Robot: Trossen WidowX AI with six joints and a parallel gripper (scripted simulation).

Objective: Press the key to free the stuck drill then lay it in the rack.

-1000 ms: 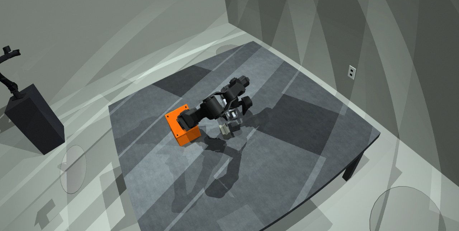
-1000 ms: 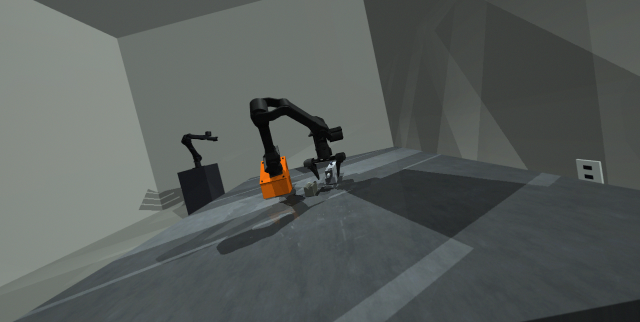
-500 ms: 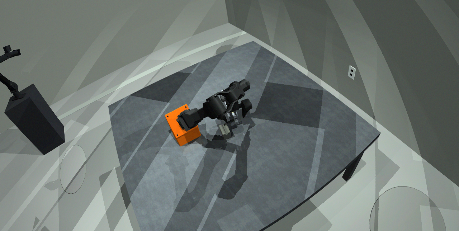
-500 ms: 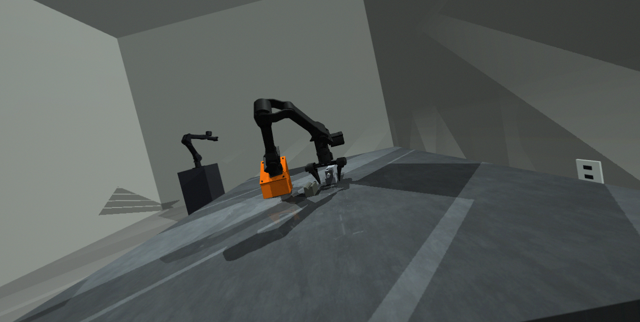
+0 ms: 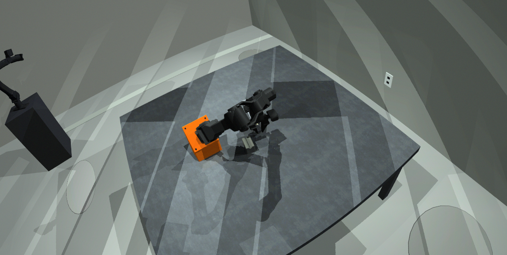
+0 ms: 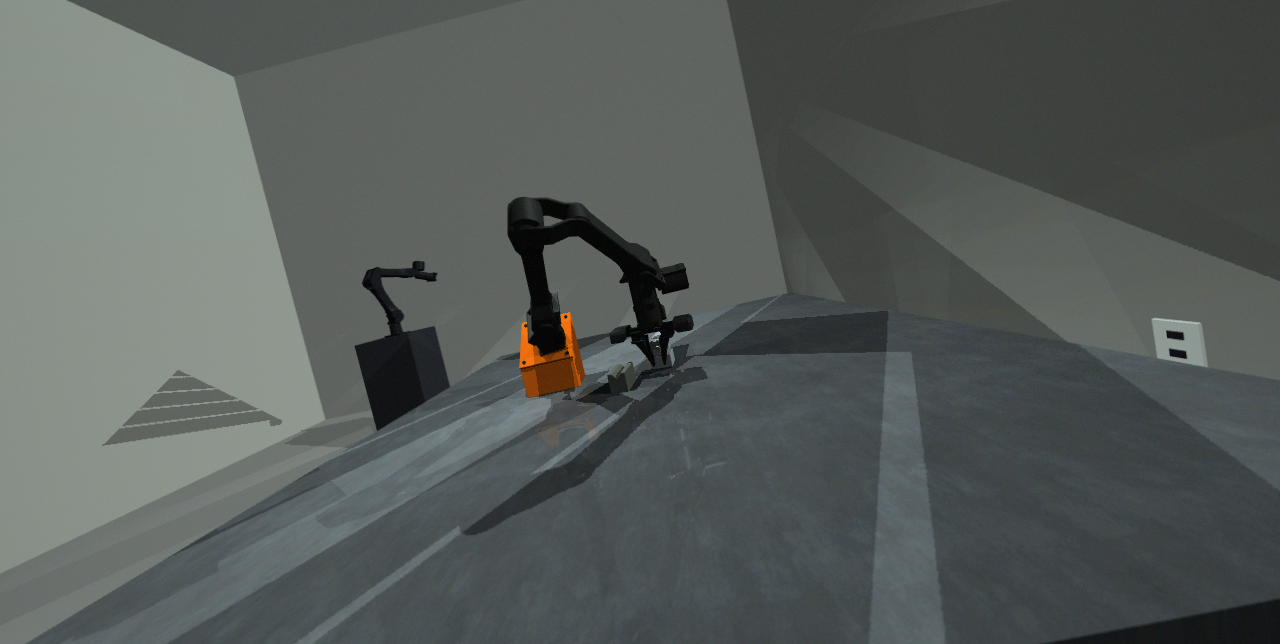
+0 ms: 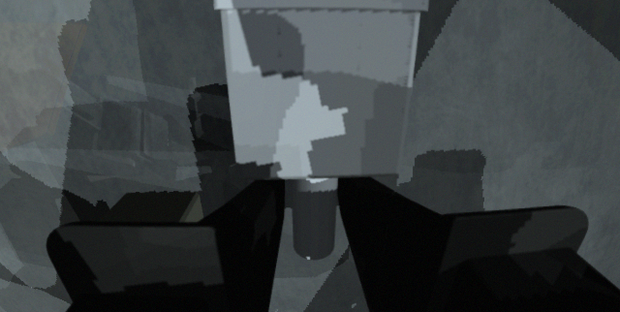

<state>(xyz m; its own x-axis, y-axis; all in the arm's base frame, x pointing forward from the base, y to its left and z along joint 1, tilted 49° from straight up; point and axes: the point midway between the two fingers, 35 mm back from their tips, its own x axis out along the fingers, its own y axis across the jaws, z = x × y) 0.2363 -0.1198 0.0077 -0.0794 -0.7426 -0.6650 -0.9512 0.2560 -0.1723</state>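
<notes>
The drill is 50 mm to the left of my gripper tip, 30 mm above it and 20 mm ahead of it. Round my gripper tip: grooved rack: 90 mm behind, 30 mm to the right; dark blue key: 130 mm to the left, 40 mm ahead, 30 mm above; light-grey block: 110 mm to the left, 30 mm ahead, 30 mm above.
</notes>
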